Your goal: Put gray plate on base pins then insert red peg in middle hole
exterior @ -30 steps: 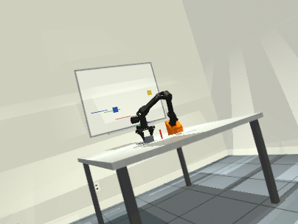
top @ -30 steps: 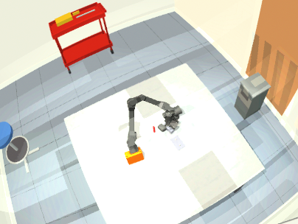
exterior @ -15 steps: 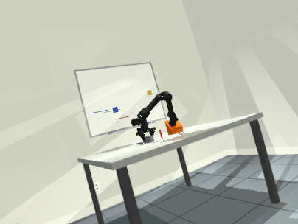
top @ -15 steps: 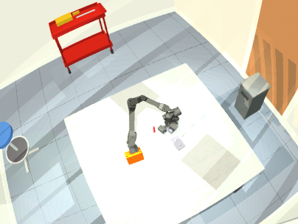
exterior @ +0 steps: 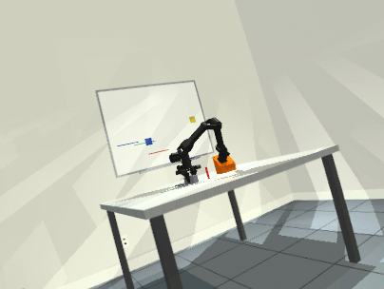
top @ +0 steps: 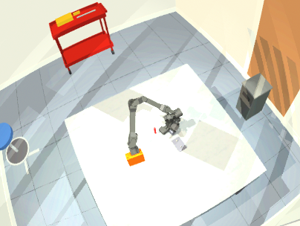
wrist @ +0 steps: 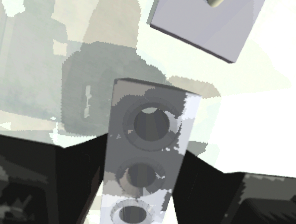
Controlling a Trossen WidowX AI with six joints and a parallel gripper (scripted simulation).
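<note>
Now: the base 1 cm ahead of my gripper tip and 14 cm to the right of it. The rest, counted from my gripper tip: gray plate: 3 cm above; then red peg: 11 cm behind, 3 cm to the left, 3 cm above.
</note>
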